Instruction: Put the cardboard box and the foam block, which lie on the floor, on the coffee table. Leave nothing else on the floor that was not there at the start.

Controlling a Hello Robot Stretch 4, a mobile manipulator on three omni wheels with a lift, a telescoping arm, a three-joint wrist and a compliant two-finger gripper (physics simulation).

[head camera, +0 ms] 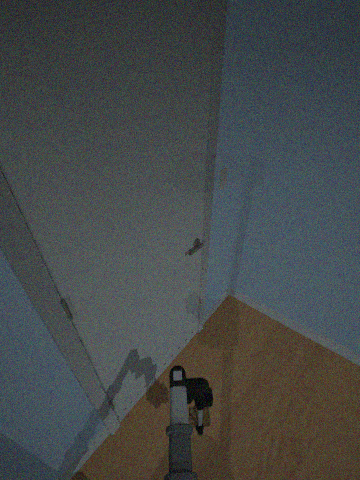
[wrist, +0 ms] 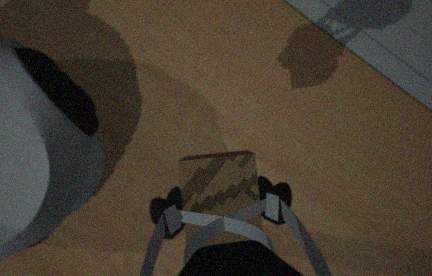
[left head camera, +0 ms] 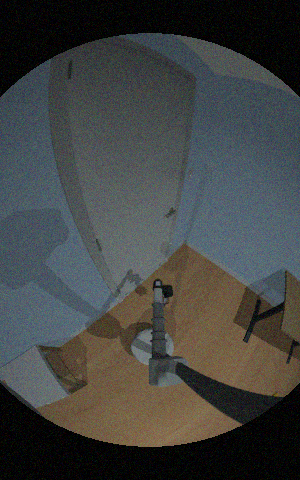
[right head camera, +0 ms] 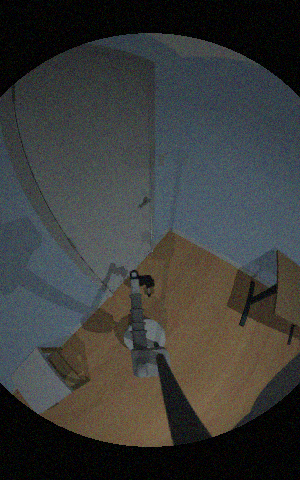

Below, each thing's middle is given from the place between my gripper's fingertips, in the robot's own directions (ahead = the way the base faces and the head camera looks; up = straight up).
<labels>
I see my gripper 20 mm below the brown cardboard box (wrist: 218, 184).
</labels>
